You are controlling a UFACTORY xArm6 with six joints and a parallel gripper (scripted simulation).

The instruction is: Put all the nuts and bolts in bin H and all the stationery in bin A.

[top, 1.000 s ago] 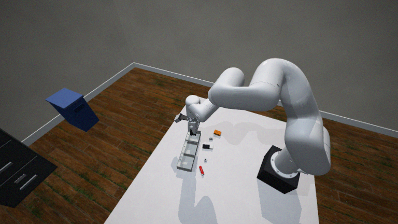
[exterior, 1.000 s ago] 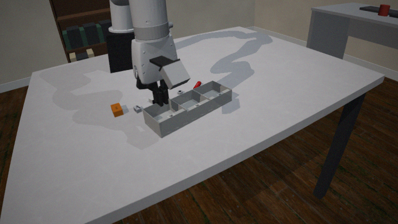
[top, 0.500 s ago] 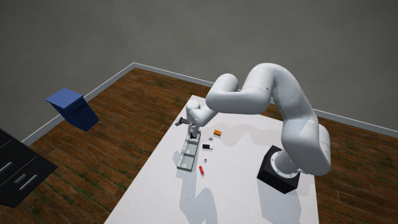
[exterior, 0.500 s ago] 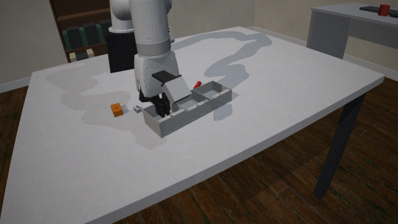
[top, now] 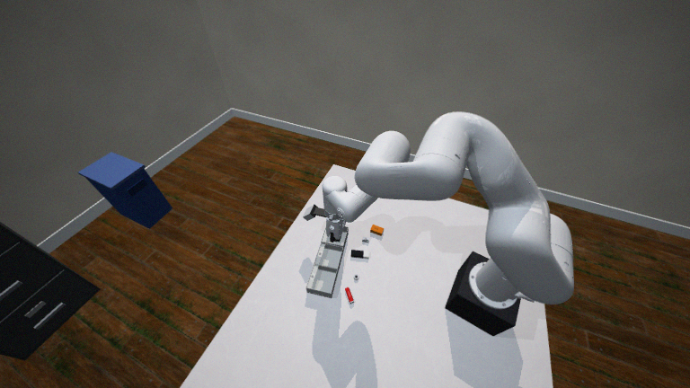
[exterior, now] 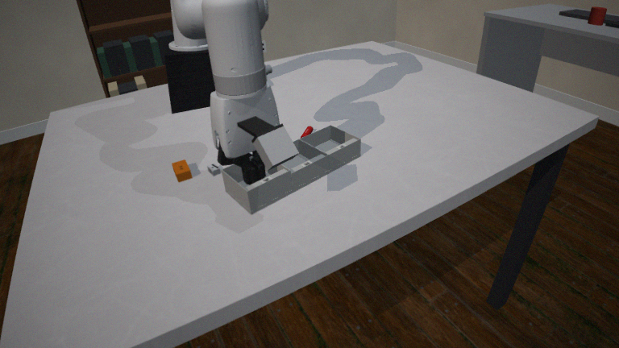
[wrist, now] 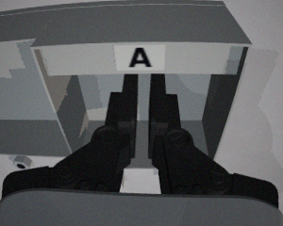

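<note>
Right now the grey three-compartment bin row is 1 cm behind my hand, 8 cm to the left of it and 1 cm below it. From my hand the other things lie so: orange block 14 cm behind, 10 cm to the right, 3 cm below; then hex nut 12 cm behind, 11 cm to the left, 3 cm below; then black block 11 cm behind, 2 cm to the left, 3 cm below.
</note>
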